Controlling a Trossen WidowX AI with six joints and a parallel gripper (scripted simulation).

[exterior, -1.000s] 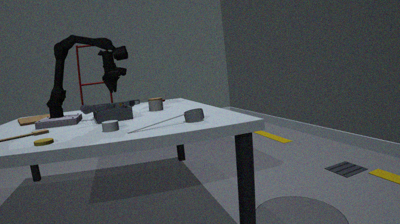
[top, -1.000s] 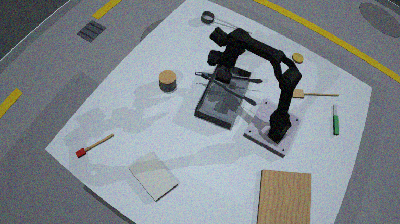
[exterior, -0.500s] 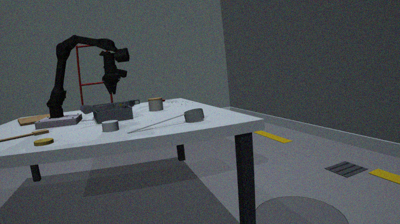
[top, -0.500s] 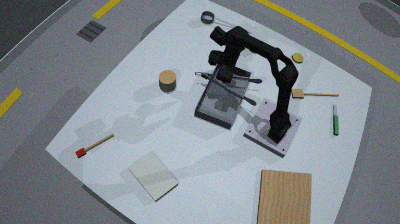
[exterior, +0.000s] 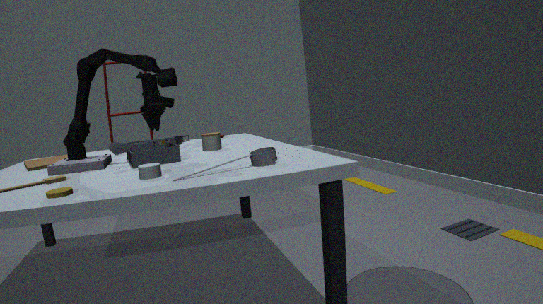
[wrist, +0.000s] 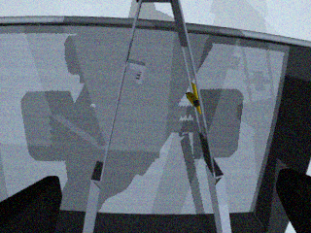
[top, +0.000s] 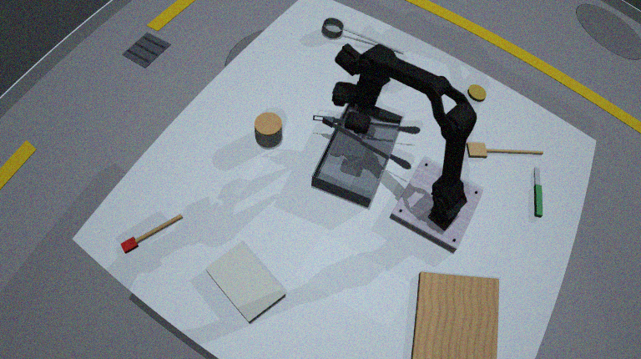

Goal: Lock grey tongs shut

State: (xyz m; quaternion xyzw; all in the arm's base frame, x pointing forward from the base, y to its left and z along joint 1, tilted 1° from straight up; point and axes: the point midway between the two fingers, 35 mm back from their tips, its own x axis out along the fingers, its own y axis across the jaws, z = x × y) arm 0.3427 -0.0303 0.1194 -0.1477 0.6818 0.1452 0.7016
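Now: gripper tip 30 mm short of the yellow slider, 10 mm to the left of it and 50 mm above it. The rest, counted from my gripper tip: pale slab (80 mm behind, 530 mm to the left, 100 mm below); then yellow disc (180 mm behind, 480 mm to the right, 100 mm below); then roasting tin (30 mm behind, 30 mm to the left, 90 mm below).
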